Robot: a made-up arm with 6 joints.
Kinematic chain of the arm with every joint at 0, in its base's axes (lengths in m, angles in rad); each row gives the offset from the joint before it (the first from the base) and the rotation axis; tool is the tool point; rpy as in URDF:
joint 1: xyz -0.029 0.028 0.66 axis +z
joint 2: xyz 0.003 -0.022 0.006 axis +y
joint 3: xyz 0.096 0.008 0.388 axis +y
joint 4: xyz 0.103 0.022 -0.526 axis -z
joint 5: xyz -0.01 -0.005 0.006 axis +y
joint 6: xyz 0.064 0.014 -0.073 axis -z
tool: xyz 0.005 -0.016 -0.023 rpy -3.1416 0 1.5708
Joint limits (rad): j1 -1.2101..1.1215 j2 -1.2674..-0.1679 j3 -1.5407..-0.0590 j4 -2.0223..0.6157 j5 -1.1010..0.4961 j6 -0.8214..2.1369
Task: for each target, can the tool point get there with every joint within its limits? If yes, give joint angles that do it. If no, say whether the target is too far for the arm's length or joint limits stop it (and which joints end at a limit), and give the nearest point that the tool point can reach.
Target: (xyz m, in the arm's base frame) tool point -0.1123 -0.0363 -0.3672
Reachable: no: joint limits stop it (at a limit: joint 1, joint 2, joint 3, joint 4, joint 5, joint 6) | nearest point 0.0848 -0.2178 0.4604 | short by 0.870 m
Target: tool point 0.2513 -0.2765 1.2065
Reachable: yes | joints -0.8470 -0.7395 -0.9016 0.1827 -0.0572 1.8316
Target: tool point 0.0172 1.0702 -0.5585
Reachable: no: too far | nearest point 0.0923 0.3624 0.5017 | short by 1.277 m
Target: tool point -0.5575 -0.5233 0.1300
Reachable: no: joint limits stop it (at a limit: joint 1, joint 2, joint 3, joint 4) | nearest point 0.0506 -0.2854 0.5043 | short by 0.753 m
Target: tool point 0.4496 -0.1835 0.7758
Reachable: yes | joints -0.5370 -0.3437 -0.5627 -1.4634 -0.0025 0.1838
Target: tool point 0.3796 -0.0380 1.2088
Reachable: yes | joints -0.3878 -0.6706 -0.9942 -1.4043 -0.4343 0.3421
